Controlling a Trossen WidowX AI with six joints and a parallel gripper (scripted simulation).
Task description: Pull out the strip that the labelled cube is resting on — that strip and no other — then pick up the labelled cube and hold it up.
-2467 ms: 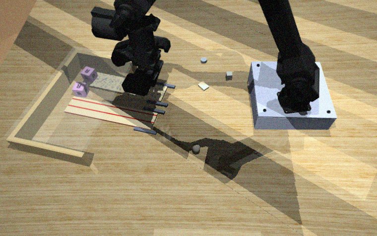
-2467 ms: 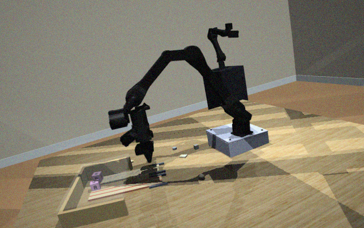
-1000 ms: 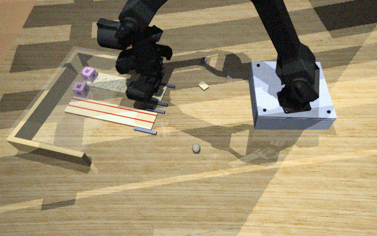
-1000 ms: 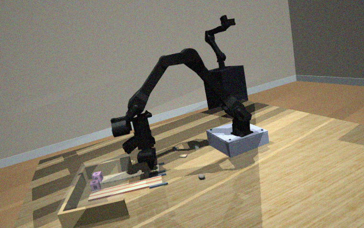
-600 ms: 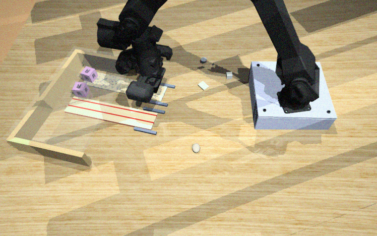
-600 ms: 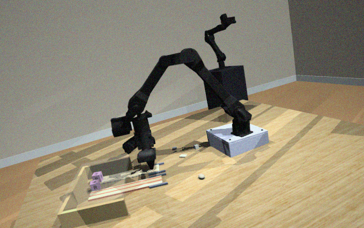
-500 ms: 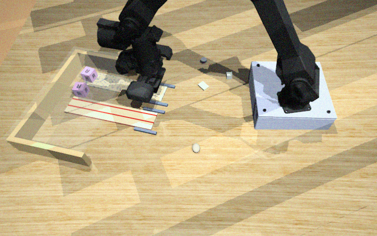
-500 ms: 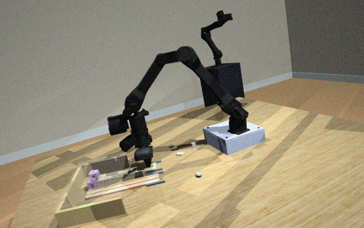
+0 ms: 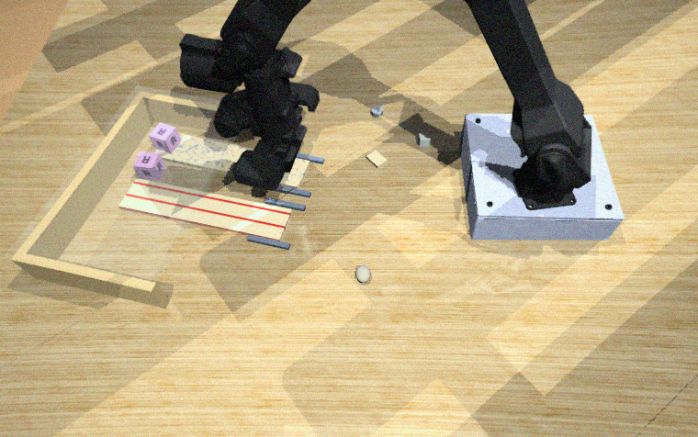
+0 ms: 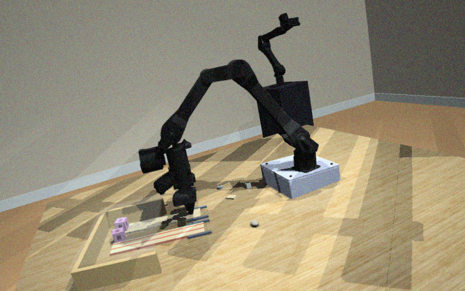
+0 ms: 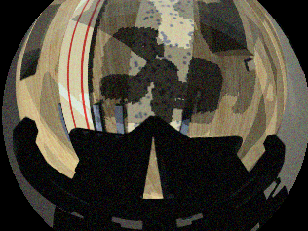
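Right now my gripper tip is 14 cm past the flat tile. The rest, counted from my gripper tip: speckled tan strip (9 cm ahead, 4 cm to the right); then grey pebble (9 cm behind, 20 cm to the left).
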